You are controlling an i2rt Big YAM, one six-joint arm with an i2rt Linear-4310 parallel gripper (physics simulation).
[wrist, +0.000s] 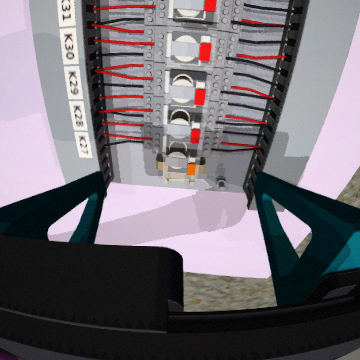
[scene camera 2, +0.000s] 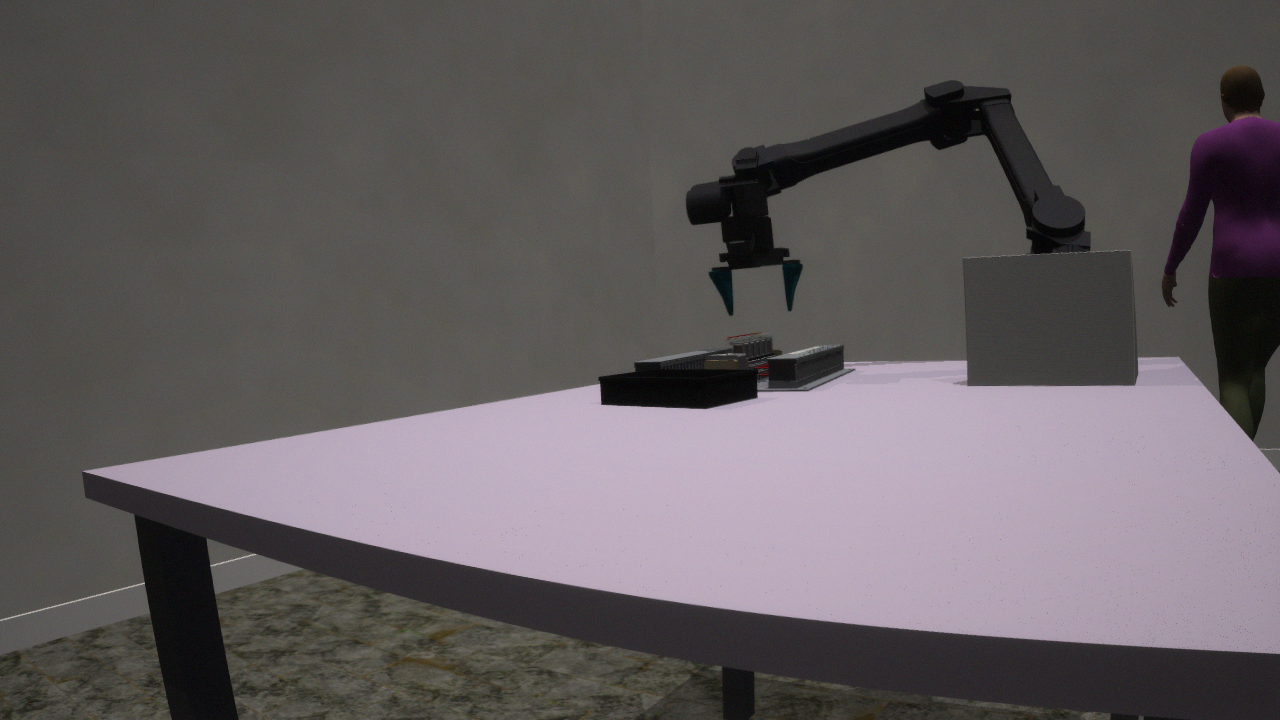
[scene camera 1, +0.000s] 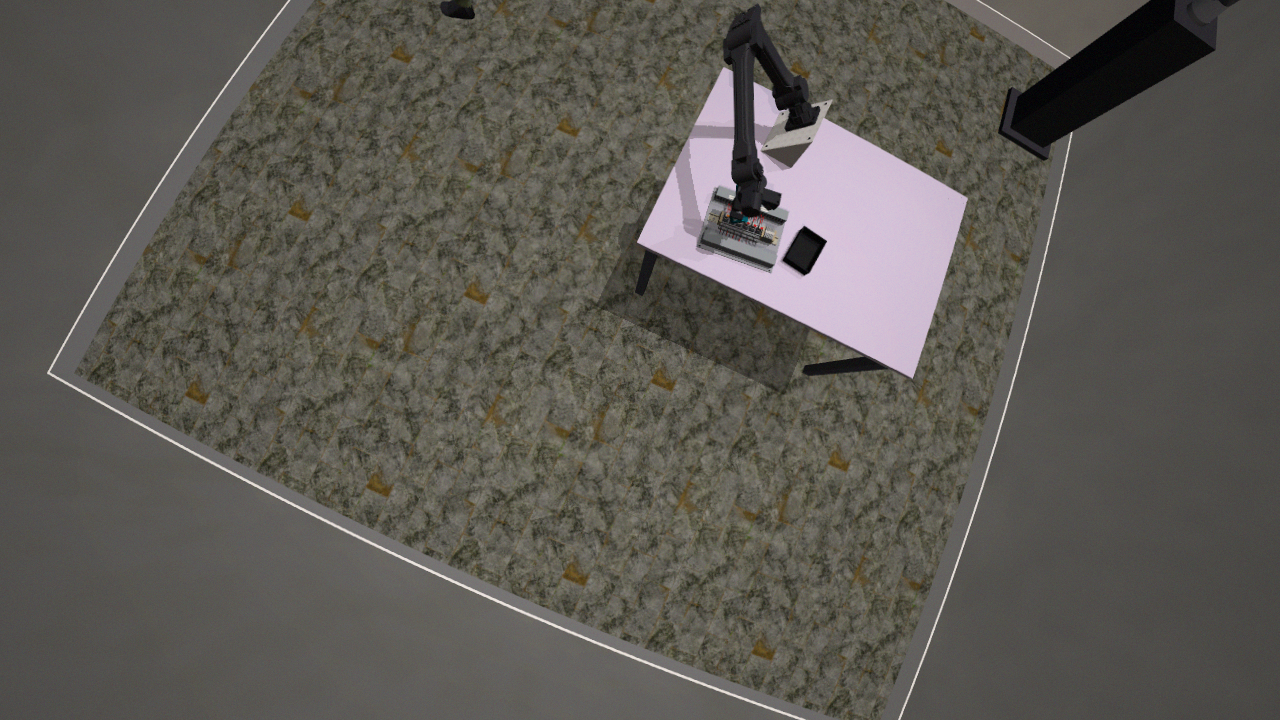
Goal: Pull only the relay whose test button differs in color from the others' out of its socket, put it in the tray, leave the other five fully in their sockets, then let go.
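Frame: origin at the arm's base, x right, y down, z ahead, level; metres.
Seen in the pictures: gripper, fingertip midpoint: (wrist: 179,179) (scene camera 2: 760,313) (scene camera 1: 734,210); arm's base at its link origin: (scene camera 2: 1068,304) (scene camera 1: 802,120).
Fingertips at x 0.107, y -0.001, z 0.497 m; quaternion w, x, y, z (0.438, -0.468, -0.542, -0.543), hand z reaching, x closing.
Pixels of each thing's top centre, then the offset from my fingertips to it. "spot": a spot on its surface instead. Level surfaces: height alone.
- relay with the orange test button, top centre: (wrist: 180,168) dx +0.013, dy +0.031, dz +0.002 m
- K28 at its top centre: (wrist: 183,135) (scene camera 2: 758,333) dx -0.014, dy +0.031, dz -0.001 m
- K29 at its top centre: (wrist: 186,95) (scene camera 2: 752,334) dx -0.042, dy +0.031, dz -0.004 m
- K30 at its top centre: (wrist: 190,50) (scene camera 2: 747,335) dx -0.069, dy +0.031, dz -0.007 m
- top at a spot on its surface: (wrist: 189,7) spot: dx -0.092, dy +0.033, dz -0.013 m
- black tray at its top centre: (scene camera 2: 677,373) (scene camera 1: 806,249) dx -0.333, dy +0.066, dz -0.033 m
- lilac table at its surface level: dy +0.101 m
The relay with the orange test button (wrist: 177,159) is at the K27 end of the row in the wrist view and looks seated in its socket. The relays beside it, at K28 (wrist: 180,127), K29 (wrist: 182,92) and K30 (wrist: 186,48), have red buttons, as does the partly cut-off one at the top (wrist: 189,7). The sixth relay does not show in the wrist view. My gripper (scene camera 2: 759,311) (wrist: 179,179) is open and empty, fingers down, above the relay panel (wrist: 50,75). The black tray (scene camera 1: 795,266) (scene camera 2: 675,391) stands beside the panel; no relay shows in it.
Wire ducts (scene camera 1: 738,249) (wrist: 96,95) (wrist: 277,85) flank the relay row, with red and black wires running into them. An end bracket (wrist: 172,179) sits beside the orange-button relay. The arm's grey base block (scene camera 2: 1049,317) stands on the lilac table (scene camera 1: 881,268) (scene camera 2: 805,501). A person (scene camera 2: 1244,205) stands behind the table.
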